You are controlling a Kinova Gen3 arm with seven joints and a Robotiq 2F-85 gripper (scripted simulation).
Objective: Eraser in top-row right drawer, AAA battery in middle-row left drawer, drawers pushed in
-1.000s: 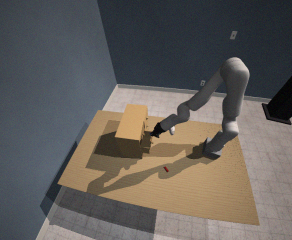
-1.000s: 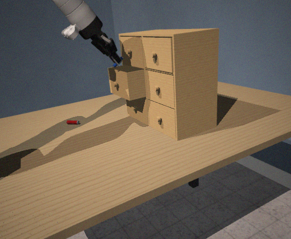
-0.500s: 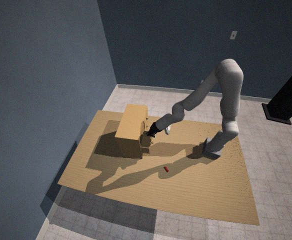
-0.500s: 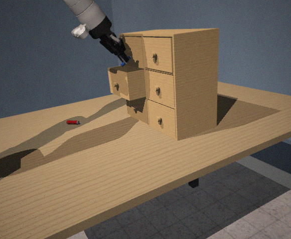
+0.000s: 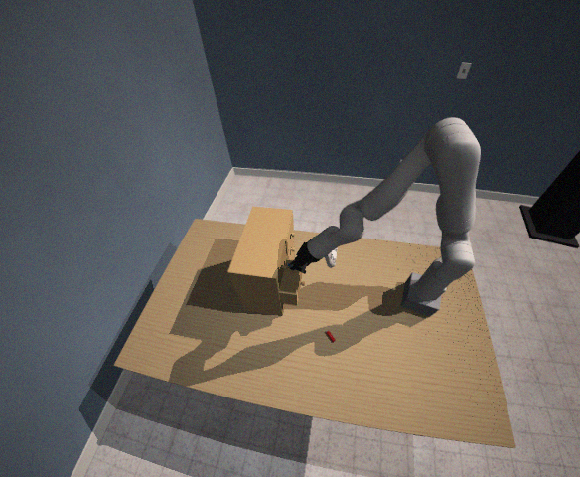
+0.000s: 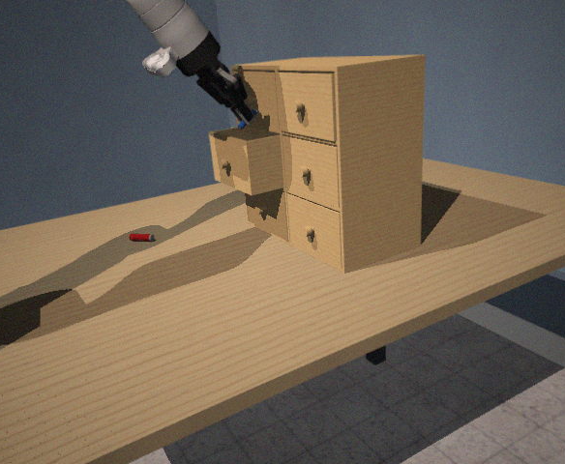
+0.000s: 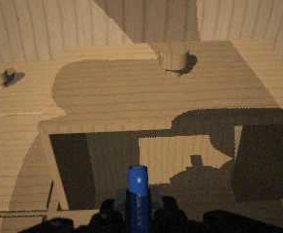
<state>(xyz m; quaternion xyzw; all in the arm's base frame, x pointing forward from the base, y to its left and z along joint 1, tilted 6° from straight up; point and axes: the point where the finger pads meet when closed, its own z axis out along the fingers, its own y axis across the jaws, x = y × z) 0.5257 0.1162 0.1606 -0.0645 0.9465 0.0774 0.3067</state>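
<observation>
My hand is 10 mm short of the AAA battery and 10 mm above it. Round my hand: dark red battery (240 mm below, 200 mm behind, 140 mm to the left); then white eraser (140 mm ahead, 120 mm to the right, 20 mm below).
</observation>
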